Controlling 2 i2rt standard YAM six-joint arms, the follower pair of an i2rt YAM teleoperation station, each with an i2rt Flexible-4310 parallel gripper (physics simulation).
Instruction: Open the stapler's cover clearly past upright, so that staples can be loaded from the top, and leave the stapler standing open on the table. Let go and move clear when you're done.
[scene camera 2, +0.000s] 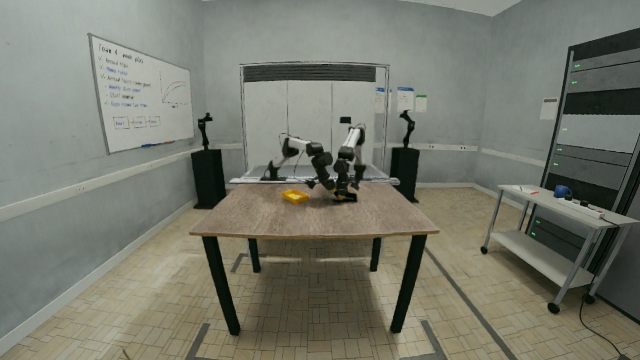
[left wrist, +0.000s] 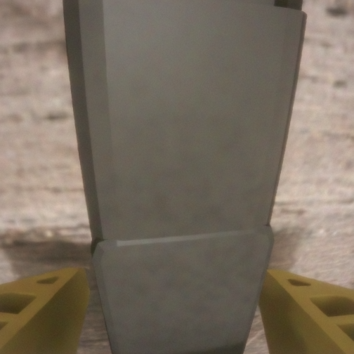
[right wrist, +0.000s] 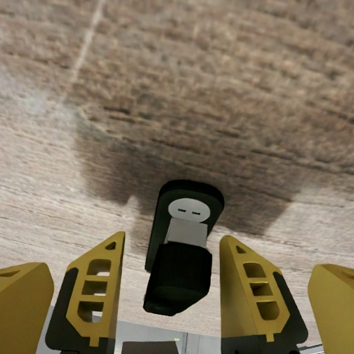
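Note:
The black stapler stands on the wooden table. In the right wrist view its nose end shows the base with a silver anvil plate, the grey magazine and the black front of the cover close over the magazine; the exact cover angle is hard to tell. In the left wrist view the stapler fills the middle as a large grey tapered top. My left gripper is open, its fingers apart on either side of the stapler. My right gripper is open and empty, facing the nose end.
A yellow tray stands on the table, left of the grippers in the scene view. The two arms reach in close together from the far edge. A white cart stands off to the right.

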